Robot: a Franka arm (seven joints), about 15 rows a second.
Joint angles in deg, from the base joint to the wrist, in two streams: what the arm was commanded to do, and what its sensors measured. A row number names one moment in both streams.
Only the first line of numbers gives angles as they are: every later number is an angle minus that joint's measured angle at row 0.
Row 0, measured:
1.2, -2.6, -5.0, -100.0, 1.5, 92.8, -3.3
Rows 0 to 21, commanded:
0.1, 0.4, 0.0, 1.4, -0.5, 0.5, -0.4
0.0, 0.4, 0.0, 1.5, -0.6, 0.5, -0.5
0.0, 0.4, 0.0, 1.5, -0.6, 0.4, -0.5
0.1, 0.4, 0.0, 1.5, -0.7, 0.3, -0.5
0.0, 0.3, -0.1, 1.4, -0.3, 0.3, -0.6
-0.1, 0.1, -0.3, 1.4, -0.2, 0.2, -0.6
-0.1, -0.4, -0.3, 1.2, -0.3, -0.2, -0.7
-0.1, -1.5, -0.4, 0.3, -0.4, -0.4, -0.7
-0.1, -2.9, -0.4, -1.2, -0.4, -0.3, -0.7
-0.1, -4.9, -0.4, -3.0, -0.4, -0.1, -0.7
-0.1, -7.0, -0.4, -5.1, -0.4, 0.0, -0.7
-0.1, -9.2, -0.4, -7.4, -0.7, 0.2, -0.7
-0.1, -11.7, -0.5, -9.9, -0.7, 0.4, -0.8
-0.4, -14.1, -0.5, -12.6, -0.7, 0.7, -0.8
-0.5, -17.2, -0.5, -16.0, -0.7, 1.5, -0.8
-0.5, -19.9, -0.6, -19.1, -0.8, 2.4, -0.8
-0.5, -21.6, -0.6, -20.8, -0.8, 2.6, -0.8
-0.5, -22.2, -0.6, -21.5, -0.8, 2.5, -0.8
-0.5, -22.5, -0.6, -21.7, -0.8, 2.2, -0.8
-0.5, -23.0, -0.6, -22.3, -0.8, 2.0, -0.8
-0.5, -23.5, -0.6, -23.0, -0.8, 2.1, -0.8
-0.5, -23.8, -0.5, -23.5, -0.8, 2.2, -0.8
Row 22, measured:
-0.5, -21.5, -0.6, -20.3, -0.1, 0.4, -0.3
